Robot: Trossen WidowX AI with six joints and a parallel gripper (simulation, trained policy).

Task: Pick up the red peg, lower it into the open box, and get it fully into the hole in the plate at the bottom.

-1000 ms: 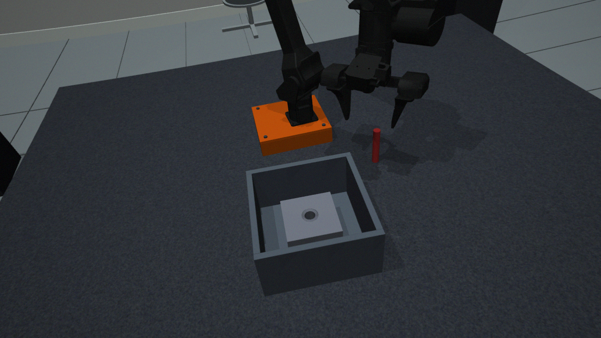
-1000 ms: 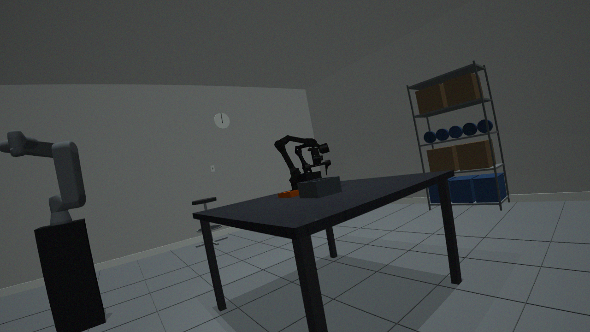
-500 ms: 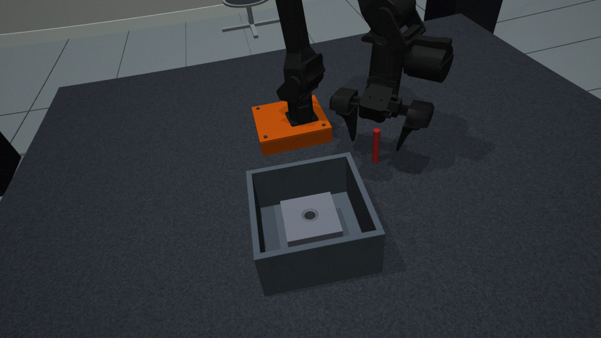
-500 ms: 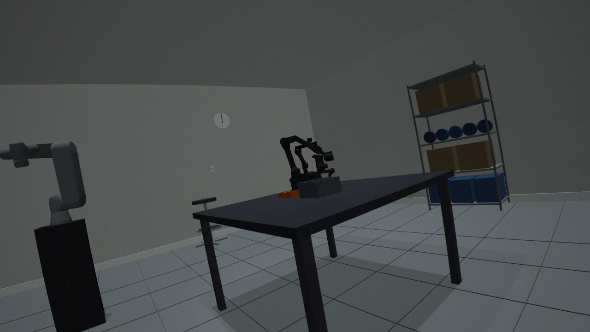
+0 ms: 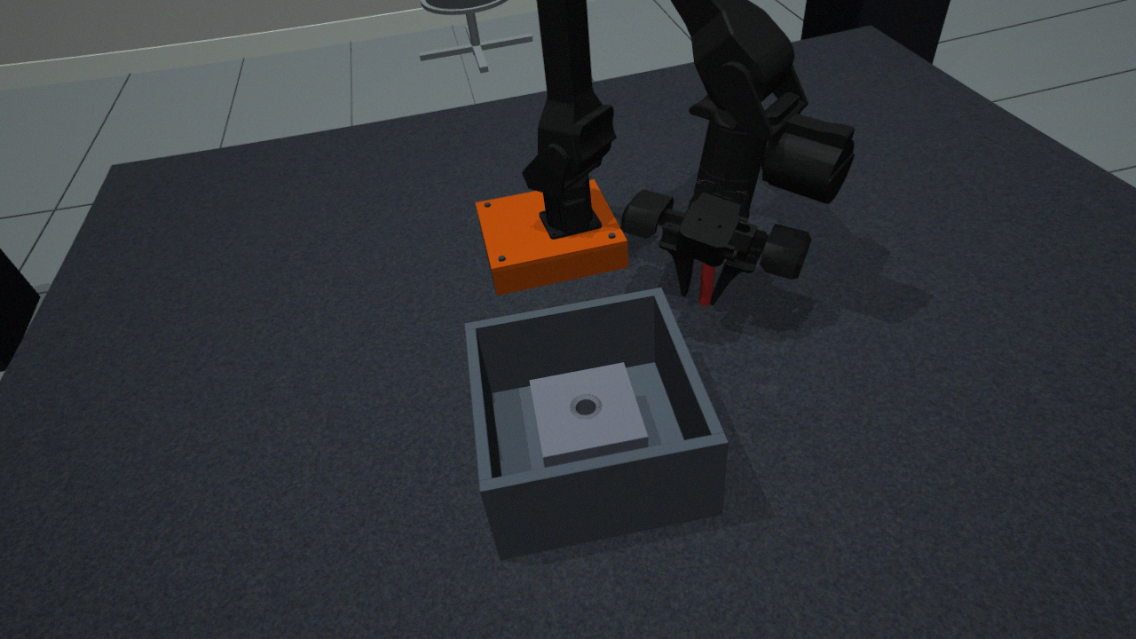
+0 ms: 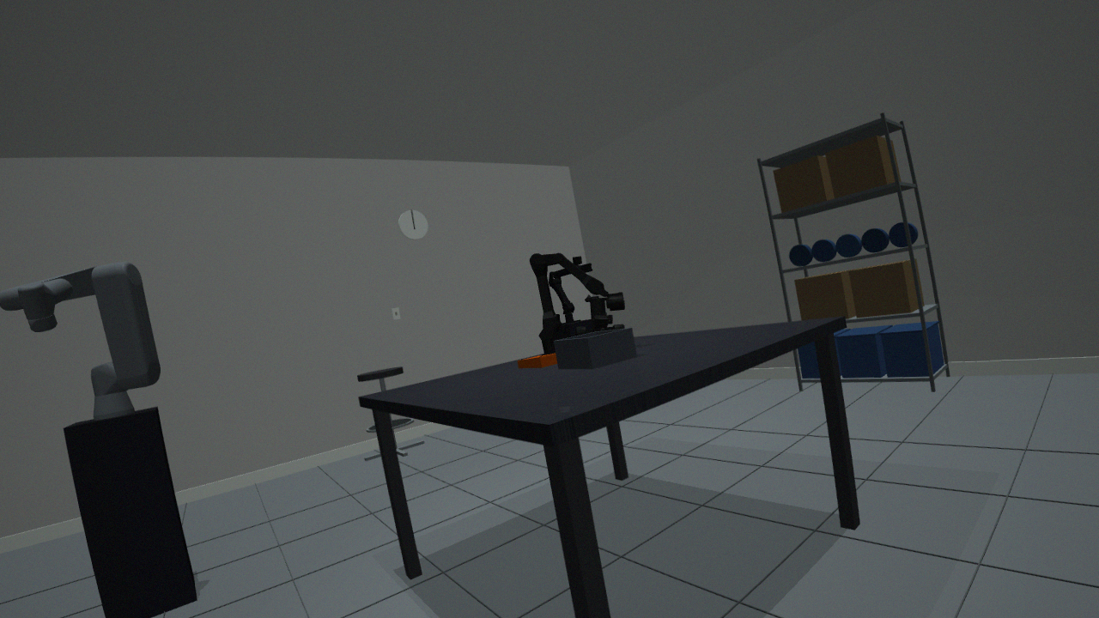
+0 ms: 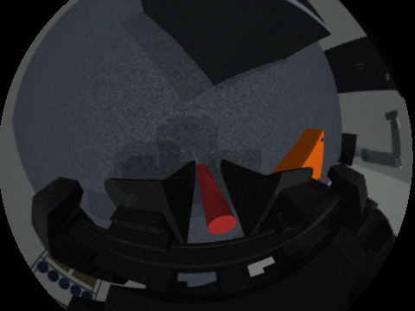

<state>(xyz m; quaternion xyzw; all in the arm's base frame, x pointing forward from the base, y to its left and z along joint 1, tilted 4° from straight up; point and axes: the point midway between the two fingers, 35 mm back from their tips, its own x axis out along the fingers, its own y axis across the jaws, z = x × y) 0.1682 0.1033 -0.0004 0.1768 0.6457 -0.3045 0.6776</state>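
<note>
My gripper tip is now 3 cm below the red peg and 1 cm to the right of it. Round my gripper tip: grey box 17 cm to the right, 14 cm ahead, 2 cm above; then light grey plate 17 cm to the right, 14 cm ahead, 3 cm above.
</note>
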